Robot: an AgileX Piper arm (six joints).
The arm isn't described. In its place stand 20 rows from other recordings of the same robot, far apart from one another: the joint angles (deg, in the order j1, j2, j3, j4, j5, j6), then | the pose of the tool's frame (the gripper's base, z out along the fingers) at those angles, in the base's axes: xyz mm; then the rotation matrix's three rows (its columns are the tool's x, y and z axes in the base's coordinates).
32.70 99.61 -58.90 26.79 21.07 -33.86 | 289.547 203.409 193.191; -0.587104 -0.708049 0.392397; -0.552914 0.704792 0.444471; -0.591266 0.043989 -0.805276
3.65 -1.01 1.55 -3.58 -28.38 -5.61 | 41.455 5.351 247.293; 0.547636 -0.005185 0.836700; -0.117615 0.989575 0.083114; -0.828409 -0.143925 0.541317
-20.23 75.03 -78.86 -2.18 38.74 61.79 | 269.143 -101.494 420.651; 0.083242 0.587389 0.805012; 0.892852 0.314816 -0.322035; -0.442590 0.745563 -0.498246
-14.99 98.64 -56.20 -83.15 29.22 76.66 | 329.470 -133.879 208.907; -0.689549 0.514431 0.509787; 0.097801 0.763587 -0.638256; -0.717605 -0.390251 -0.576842
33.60 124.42 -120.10 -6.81 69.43 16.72 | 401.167 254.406 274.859; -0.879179 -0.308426 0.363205; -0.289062 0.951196 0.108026; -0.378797 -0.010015 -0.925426
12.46 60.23 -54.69 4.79 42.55 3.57 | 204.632 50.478 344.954; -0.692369 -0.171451 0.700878; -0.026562 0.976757 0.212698; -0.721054 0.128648 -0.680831
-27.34 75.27 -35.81 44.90 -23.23 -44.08 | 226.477 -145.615 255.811; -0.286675 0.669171 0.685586; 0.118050 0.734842 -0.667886; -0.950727 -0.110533 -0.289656
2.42 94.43 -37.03 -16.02 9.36 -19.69 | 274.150 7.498 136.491; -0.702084 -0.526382 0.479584; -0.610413 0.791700 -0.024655; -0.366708 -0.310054 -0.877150
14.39 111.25 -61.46 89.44 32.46 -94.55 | 361.685 143.218 156.702; -0.631499 -0.636340 0.443035; -0.241182 0.704242 0.667738; -0.736913 0.314823 -0.598202
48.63 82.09 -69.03 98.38 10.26 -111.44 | 212.501 265.552 384.401; 0.117615 -0.849636 0.514086; -0.199607 0.486888 0.850351; -0.972792 -0.202629 -0.112328
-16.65 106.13 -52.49 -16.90 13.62 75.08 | 324.708 -103.610 129.933; -0.168503 0.885215 0.433591; 0.939484 0.277346 -0.201122; -0.298291 0.373462 -0.878379
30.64 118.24 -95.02 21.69 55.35 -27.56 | 364.540 248.089 213.731; -0.643866 -0.758034 0.104026; -0.664553 0.621413 0.414989; -0.379219 0.198067 -0.903860
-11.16 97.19 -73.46 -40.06 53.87 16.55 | 335.139 -114.331 268.128; -0.941616 0.222796 0.252430; 0.037219 0.814027 -0.579633; -0.334625 -0.536397 -0.774793
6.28 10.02 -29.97 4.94 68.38 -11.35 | 11.784 8.626 273.576; -0.645436 -0.277533 0.711609; -0.236988 0.958438 0.158849; -0.726119 -0.066116 -0.684382
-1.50 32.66 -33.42 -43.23 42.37 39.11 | 100.609 -44.653 317.218; -0.433147 0.465220 0.771980; 0.078333 0.872686 -0.481957; -0.897913 -0.148287 -0.414444
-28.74 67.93 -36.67 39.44 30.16 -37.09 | 206.166 -79.935 241.496; -0.683702 0.257624 0.682775; 0.343462 0.939109 -0.010416; -0.643884 0.227386 -0.730554
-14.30 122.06 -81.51 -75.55 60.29 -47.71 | 392.577 -179.051 171.649; -0.229367 -0.971435 0.060861; -0.465295 0.054512 -0.883476; 0.854922 -0.230958 -0.464507
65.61 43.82 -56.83 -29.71 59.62 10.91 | 84.782 92.766 394.197; -0.191206 -0.704308 0.683660; -0.619624 0.626797 0.472432; -0.761254 -0.333280 -0.556253
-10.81 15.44 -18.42 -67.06 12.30 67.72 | 67.810 -31.123 296.828; 0.060929 0.375185 0.924946; 0.008253 0.926446 -0.376337; -0.998108 0.030563 0.053351
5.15 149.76 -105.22 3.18 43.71 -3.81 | 479.277 46.698 -1.124; -0.986150 -0.120244 0.114235; -0.115322 0.992130 0.048783; -0.119201 0.034934 -0.992255
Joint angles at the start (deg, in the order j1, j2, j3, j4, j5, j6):
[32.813, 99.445, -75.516, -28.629, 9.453, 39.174]
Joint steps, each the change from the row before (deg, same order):
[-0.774, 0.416, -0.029, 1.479, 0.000, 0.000]
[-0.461, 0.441, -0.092, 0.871, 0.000, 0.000]
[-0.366, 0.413, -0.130, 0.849, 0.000, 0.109]
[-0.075, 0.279, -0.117, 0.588, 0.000, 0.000]
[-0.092, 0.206, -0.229, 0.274, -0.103, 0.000]
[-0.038, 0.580, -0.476, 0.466, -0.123, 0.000]
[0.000, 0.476, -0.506, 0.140, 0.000, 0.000]
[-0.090, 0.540, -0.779, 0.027, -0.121, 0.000]
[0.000, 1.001, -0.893, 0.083, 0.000, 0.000]
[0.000, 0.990, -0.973, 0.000, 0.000, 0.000]
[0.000, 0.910, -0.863, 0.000, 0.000, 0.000]
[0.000, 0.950, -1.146, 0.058, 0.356, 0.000]
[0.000, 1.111, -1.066, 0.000, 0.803, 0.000]
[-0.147, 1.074, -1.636, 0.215, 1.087, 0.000]
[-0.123, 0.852, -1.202, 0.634, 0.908, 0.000]
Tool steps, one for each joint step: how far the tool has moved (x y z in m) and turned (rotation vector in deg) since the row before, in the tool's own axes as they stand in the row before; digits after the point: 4 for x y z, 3 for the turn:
[0.0012, -0.0053, 0.0027, 0.567, 0.420, 1.785]
[0.0011, -0.0032, 0.0027, 0.367, 0.355, 1.049]
[0.0009, -0.0025, 0.0025, 0.275, 0.298, 1.099]
[0.0007, -0.0005, 0.0016, 0.030, 0.204, 0.605]
[-0.0005, -0.0003, 0.0010, -0.027, -0.091, 0.316]
[0.0000, 0.0001, 0.0030, -0.076, 0.045, 0.471]
[-0.0005, 0.0003, 0.0023, -0.025, -0.015, 0.140]
[-0.0020, 0.0001, 0.0024, -0.067, -0.339, 0.085]
[0.0001, 0.0003, 0.0050, 0.019, 0.112, 0.075]
[-0.0003, 0.0004, 0.0049, 0.005, 0.016, -0.001]
[-0.0001, 0.0003, 0.0045, 0.013, 0.045, -0.003]
[-0.0009, 0.0003, 0.0045, 0.165, 0.093, 0.070]
[0.0010, -0.0004, 0.0055, 0.521, 0.665, -0.003]
[-0.0023, -0.0008, 0.0048, 0.627, 0.298, 0.326]
[-0.0011, -0.0008, 0.0039, 0.479, 0.425, 0.710]

